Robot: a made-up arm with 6 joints. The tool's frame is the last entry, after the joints. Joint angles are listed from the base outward. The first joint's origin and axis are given. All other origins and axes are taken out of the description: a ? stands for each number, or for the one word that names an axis. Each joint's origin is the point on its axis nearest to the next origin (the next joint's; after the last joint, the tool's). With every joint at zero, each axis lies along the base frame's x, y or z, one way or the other. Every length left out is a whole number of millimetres.
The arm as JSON. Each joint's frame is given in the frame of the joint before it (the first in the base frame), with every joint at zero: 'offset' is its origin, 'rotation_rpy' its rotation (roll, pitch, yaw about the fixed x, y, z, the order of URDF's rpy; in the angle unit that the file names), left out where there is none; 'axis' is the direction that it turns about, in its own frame. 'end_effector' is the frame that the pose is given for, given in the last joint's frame.
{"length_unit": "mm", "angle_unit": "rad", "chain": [
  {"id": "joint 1", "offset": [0.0, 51.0, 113.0], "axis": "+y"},
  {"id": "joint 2", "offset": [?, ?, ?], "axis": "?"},
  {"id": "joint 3", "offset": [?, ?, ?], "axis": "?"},
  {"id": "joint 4", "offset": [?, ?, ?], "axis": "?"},
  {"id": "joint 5", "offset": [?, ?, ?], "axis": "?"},
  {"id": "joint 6", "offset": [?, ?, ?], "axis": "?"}
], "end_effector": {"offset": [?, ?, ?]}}
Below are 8 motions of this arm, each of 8 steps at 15 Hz.
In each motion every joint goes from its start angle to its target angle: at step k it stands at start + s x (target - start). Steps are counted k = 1, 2, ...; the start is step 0. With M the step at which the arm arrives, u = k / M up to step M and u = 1 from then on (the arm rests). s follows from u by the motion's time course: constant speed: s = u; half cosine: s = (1 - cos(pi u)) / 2; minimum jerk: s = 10 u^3 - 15 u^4 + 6 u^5.
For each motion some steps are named. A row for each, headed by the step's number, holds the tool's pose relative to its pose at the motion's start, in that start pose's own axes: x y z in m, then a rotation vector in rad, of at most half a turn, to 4 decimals.
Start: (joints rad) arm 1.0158 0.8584 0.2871 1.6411 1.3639 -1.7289
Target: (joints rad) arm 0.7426 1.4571 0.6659 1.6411 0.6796 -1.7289
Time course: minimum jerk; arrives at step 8
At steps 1, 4, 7, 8:
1: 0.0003 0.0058 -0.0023 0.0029 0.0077 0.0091
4: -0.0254 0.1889 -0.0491 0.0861 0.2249 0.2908
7: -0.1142 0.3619 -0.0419 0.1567 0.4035 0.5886
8: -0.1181 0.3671 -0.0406 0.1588 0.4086 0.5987

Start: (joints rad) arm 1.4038 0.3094 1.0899 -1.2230 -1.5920 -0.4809
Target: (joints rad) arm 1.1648 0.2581 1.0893 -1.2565 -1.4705 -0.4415
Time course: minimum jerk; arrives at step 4
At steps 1, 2, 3, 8:
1: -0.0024 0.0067 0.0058 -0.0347 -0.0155 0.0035
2: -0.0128 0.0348 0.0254 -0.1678 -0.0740 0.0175
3: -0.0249 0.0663 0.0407 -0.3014 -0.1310 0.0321
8: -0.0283 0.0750 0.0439 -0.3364 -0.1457 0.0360

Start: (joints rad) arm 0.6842 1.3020 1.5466 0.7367 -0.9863 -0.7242
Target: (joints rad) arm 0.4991 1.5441 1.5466 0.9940 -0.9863 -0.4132
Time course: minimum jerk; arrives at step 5
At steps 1, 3, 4, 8:
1: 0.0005 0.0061 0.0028 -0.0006 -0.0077 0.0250
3: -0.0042 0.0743 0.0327 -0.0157 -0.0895 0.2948
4: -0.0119 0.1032 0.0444 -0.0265 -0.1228 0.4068
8: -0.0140 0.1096 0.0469 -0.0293 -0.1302 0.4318

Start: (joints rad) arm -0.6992 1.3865 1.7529 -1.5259 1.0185 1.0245
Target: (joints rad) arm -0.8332 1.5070 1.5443 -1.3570 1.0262 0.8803
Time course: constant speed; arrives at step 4
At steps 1, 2, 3, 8:
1: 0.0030 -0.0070 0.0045 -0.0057 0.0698 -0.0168
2: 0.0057 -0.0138 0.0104 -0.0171 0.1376 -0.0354
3: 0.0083 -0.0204 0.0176 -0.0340 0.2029 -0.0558
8: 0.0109 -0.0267 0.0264 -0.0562 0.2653 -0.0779

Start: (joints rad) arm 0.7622 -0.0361 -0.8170 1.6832 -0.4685 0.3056
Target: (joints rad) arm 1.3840 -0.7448 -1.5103 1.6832 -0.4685 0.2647
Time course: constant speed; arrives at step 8
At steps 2, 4, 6, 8:
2: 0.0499 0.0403 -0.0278 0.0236 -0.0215 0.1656
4: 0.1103 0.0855 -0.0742 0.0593 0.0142 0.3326
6: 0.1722 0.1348 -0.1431 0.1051 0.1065 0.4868
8: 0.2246 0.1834 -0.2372 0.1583 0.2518 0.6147

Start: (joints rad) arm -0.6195 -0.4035 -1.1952 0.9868 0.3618 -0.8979
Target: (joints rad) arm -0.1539 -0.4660 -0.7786 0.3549 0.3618 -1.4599
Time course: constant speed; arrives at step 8
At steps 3, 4, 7, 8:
3: 0.0118 0.2309 0.0645 -0.2185 -0.1056 0.1456
4: 0.0011 0.3126 0.0662 -0.2875 -0.1350 0.1991
7: -0.0729 0.5442 0.0092 -0.4867 -0.2033 0.3702
8: -0.1100 0.6107 -0.0291 -0.5514 -0.2190 0.4298

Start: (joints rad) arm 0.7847 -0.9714 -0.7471 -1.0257 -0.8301 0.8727
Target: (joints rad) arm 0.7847 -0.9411 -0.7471 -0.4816 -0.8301 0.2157
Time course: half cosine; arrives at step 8
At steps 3, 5, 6, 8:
3: -0.0911 -0.0071 0.0371 -0.0897 -0.0981 -0.3160
5: -0.2221 0.0160 0.0691 -0.1729 -0.2470 -0.7058
6: -0.2805 0.0375 0.0752 -0.1980 -0.3190 -0.8695
8: -0.3330 0.0629 0.0760 -0.2152 -0.3886 -1.0162

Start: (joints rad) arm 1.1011 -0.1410 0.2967 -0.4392 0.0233 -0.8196
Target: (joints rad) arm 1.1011 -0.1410 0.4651 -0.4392 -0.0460 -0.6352
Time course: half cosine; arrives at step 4
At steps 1, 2, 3, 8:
1: 0.0076 0.0071 -0.0146 -0.0018 0.0303 0.0274
2: 0.0236 0.0238 -0.0510 -0.0029 0.1038 0.0926
3: 0.0360 0.0400 -0.0887 0.0008 0.1773 0.1562
8: 0.0400 0.0465 -0.1045 0.0037 0.2078 0.1820

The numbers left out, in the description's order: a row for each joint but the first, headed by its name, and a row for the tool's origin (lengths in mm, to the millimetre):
joint 2: xyz 14.0 0.0 105.0, axis +x
joint 3: xyz 0.0 -11.0 55.0, axis +y
joint 4: xyz 9.0 0.0 134.0, axis -z
joint 5: xyz 112.0 -242.0 0.0, axis -x
joint 6: xyz 0.0 -155.0 91.0, axis +z
tool: xyz 202.0 -78.0 0.0

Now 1 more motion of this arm.
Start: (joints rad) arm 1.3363 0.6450 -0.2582 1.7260 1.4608 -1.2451
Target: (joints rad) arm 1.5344 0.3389 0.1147 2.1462 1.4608 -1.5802
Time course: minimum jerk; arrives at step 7
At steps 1, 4, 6, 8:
1: -0.0009 -0.0092 0.0055 -0.0125 -0.0074 -0.0184
4: -0.0914 -0.2276 0.1705 -0.3214 -0.2087 -0.5317
6: -0.1976 -0.3155 0.2703 -0.4790 -0.3276 -0.8464
8: -0.2060 -0.3201 0.2768 -0.4892 -0.3358 -0.8682

